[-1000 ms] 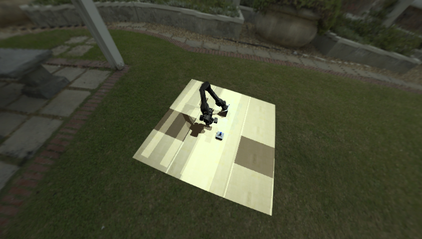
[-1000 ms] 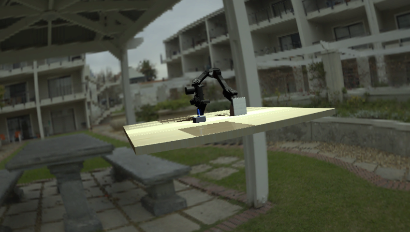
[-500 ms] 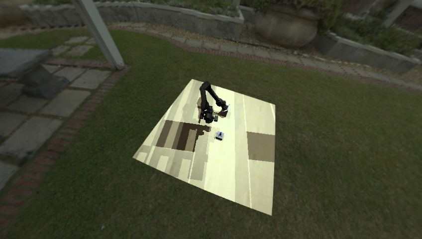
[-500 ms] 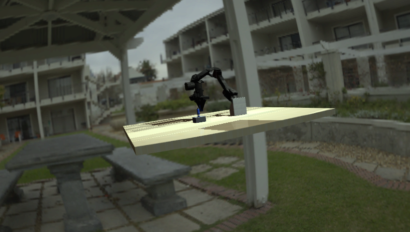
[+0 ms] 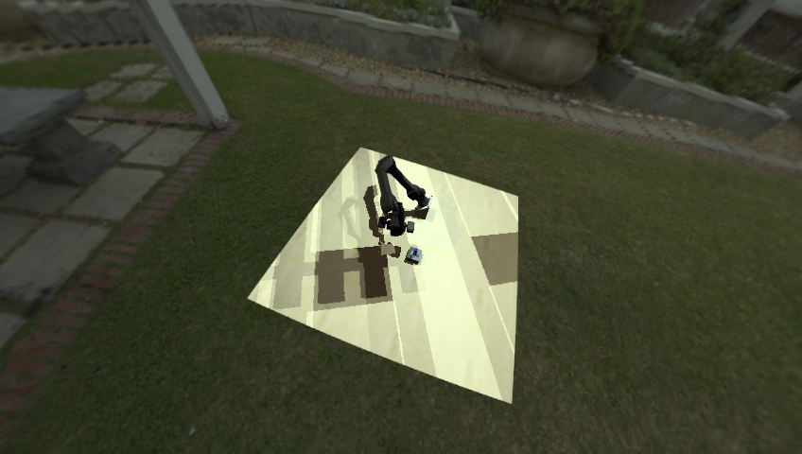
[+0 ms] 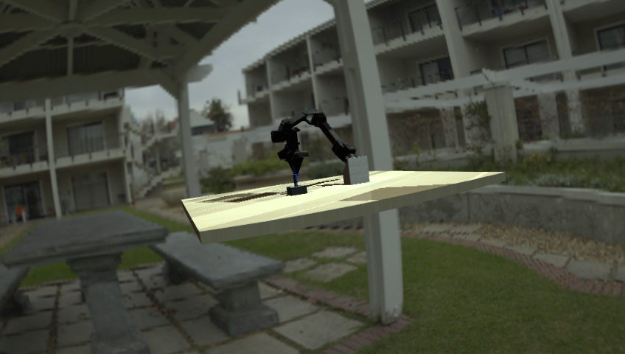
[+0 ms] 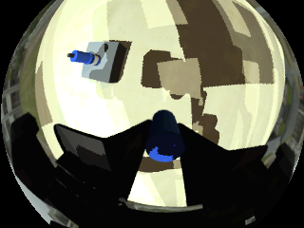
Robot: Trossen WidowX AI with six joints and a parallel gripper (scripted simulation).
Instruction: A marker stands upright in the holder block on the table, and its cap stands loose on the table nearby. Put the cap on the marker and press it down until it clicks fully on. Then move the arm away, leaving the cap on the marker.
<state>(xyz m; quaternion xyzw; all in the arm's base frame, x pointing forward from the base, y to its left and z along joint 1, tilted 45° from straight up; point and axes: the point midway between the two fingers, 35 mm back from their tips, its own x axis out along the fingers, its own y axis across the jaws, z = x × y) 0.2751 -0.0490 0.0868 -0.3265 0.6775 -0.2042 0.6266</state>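
Now: the holder block 50 mm ahead of my gripper tip, 140 mm to the left of it and 70 mm below it. From my gripper tip the other things lie so: blue cap: 10 mm above.
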